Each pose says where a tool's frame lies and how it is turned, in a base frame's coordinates. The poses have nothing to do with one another.
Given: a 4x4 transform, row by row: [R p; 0 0 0 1], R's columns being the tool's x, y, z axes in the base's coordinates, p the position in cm. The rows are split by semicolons.
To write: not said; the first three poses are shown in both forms.
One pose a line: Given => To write
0.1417, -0.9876, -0.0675, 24.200; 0.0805, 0.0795, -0.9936, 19.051; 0.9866, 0.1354, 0.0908, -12.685; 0, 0, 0, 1 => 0.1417, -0.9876, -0.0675, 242.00; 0.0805, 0.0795, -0.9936, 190.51; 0.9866, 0.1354, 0.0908, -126.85; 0, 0, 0, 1
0.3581, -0.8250, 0.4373, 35.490; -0.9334, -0.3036, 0.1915, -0.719; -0.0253, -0.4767, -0.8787, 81.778; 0, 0, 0, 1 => 0.3581, -0.8250, 0.4373, 354.90; -0.9334, -0.3036, 0.1915, -7.19; -0.0253, -0.4767, -0.8787, 817.78; 0, 0, 0, 1
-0.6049, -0.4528, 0.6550, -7.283; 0.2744, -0.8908, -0.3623, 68.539; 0.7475, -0.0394, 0.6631, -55.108; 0, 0, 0, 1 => -0.6049, -0.4528, 0.6550, -72.83; 0.2744, -0.8908, -0.3623, 685.39; 0.7475, -0.0394, 0.6631, -551.08; 0, 0, 0, 1
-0.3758, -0.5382, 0.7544, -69.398; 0.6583, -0.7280, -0.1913, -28.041; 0.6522, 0.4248, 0.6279, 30.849; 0, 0, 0, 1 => -0.3758, -0.5382, 0.7544, -693.98; 0.6583, -0.7280, -0.1913, -280.41; 0.6522, 0.4248, 0.6279, 308.49; 0, 0, 0, 1
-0.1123, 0.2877, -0.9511, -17.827; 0.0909, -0.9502, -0.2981, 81.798; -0.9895, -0.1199, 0.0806, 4.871; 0, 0, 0, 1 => -0.1123, 0.2877, -0.9511, -178.27; 0.0909, -0.9502, -0.2981, 817.98; -0.9895, -0.1199, 0.0806, 48.71; 0, 0, 0, 1
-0.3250, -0.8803, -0.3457, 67.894; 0.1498, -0.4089, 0.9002, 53.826; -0.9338, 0.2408, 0.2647, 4.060; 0, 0, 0, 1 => -0.3250, -0.8803, -0.3457, 678.94; 0.1498, -0.4089, 0.9002, 538.26; -0.9338, 0.2408, 0.2647, 40.60; 0, 0, 0, 1
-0.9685, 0.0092, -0.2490, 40.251; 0.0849, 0.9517, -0.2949, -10.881; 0.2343, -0.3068, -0.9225, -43.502; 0, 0, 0, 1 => -0.9685, 0.0092, -0.2490, 402.51; 0.0849, 0.9517, -0.2949, -108.81; 0.2343, -0.3068, -0.9225, -435.02; 0, 0, 0, 1
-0.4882, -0.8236, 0.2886, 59.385; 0.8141, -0.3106, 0.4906, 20.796; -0.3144, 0.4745, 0.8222, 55.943; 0, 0, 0, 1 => -0.4882, -0.8236, 0.2886, 593.85; 0.8141, -0.3106, 0.4906, 207.96; -0.3144, 0.4745, 0.8222, 559.43; 0, 0, 0, 1
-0.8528, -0.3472, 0.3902, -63.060; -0.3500, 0.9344, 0.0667, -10.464; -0.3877, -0.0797, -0.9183, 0.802; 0, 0, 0, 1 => -0.8528, -0.3472, 0.3902, -630.60; -0.3500, 0.9344, 0.0667, -104.64; -0.3877, -0.0797, -0.9183, 8.02; 0, 0, 0, 1
